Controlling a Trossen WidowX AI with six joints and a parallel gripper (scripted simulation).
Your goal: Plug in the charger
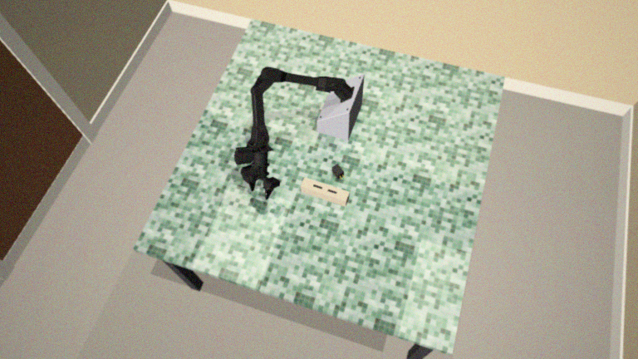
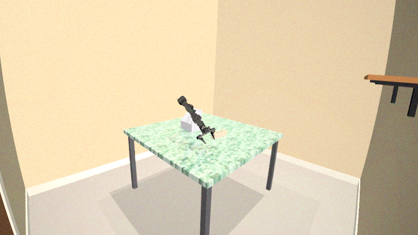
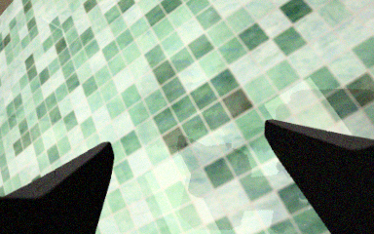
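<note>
My gripper tip is 18 cm past the black charger, 30 cm to the right of it and 3 cm above it.
</note>
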